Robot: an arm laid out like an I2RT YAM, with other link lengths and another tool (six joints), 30 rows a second.
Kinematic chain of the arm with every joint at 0, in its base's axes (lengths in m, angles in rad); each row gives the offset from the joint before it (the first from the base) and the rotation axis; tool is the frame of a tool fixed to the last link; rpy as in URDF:
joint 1: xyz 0 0 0.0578 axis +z
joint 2: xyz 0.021 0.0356 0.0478 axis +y
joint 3: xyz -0.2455 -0.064 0 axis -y
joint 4: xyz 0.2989 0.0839 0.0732 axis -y
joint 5: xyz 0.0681 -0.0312 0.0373 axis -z
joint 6: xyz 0.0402 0 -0.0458 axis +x
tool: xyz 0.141 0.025 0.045 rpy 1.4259 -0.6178 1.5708
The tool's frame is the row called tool.
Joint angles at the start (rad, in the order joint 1, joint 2, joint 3, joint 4, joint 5, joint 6): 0.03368 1.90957 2.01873 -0.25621 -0.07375 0.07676
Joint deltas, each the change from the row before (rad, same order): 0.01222 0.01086 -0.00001 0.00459 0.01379 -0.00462; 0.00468 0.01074 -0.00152 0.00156 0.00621 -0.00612; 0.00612 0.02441 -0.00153 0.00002 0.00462 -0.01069; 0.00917 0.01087 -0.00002 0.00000 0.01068 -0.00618; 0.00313 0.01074 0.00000 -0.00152 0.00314 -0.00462; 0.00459 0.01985 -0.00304 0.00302 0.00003 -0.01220; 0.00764 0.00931 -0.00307 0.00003 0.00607 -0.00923; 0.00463 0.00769 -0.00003 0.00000 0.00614 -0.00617; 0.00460 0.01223 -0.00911 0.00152 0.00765 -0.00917
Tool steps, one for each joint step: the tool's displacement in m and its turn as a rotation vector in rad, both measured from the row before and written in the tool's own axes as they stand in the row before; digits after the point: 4 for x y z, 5 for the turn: 0.0007 -0.0080 0.0034 0.00383 -0.00447 -0.00674; -0.0028 -0.0070 0.0038 0.00729 -0.00704 -0.00734; -0.0071 -0.0150 0.0083 0.02108 -0.01352 -0.01252; -0.0007 -0.0082 0.0034 0.00754 -0.00696 -0.00858; -0.0029 -0.0068 0.0036 0.00962 -0.00686 -0.00586; -0.0051 -0.0130 0.0068 0.01847 -0.00672 -0.01363; -0.0009 -0.0089 0.0031 0.01072 -0.00478 -0.01145; -0.0010 -0.0054 0.0025 0.00524 -0.00485 -0.00789; -0.0053 -0.0114 0.0051 0.01414 -0.01269 -0.01194
